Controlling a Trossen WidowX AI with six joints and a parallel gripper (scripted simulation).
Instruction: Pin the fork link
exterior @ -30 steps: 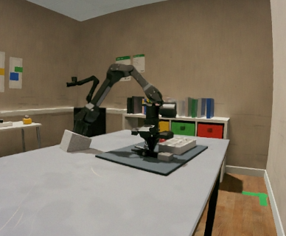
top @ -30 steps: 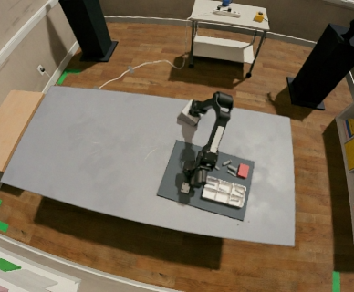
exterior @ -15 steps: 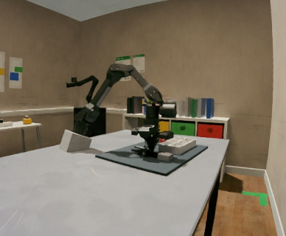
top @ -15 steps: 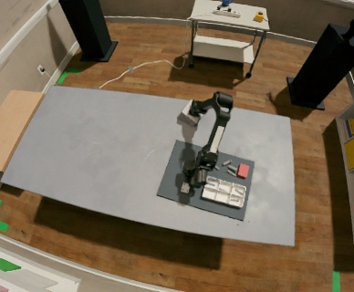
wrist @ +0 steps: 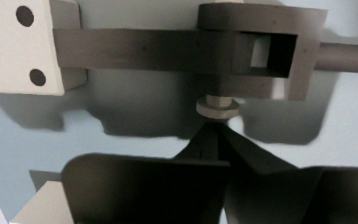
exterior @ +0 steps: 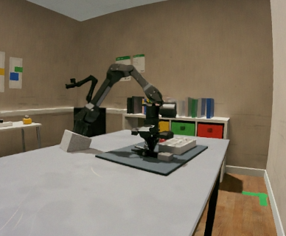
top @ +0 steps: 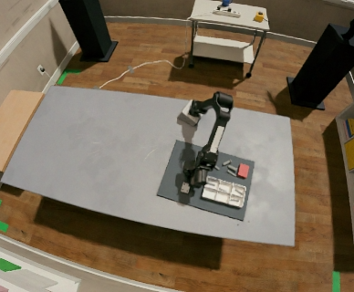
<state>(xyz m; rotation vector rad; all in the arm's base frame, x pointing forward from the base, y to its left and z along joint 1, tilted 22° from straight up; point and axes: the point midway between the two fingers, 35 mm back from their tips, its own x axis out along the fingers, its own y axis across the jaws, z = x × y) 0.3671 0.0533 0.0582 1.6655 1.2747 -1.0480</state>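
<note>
Now: the eye plate 40 mm to the right of my hand, 30 mm below it and 10 mm ahead of it. Also, from my hand: mat 60 mm to the left, 40 mm below, 10 mm ahead; then headed pin 40 mm to the right, 30 mm below, 10 mm behind; then fork link 40 mm to the right, 30 mm below, 30 mm behind.
</note>
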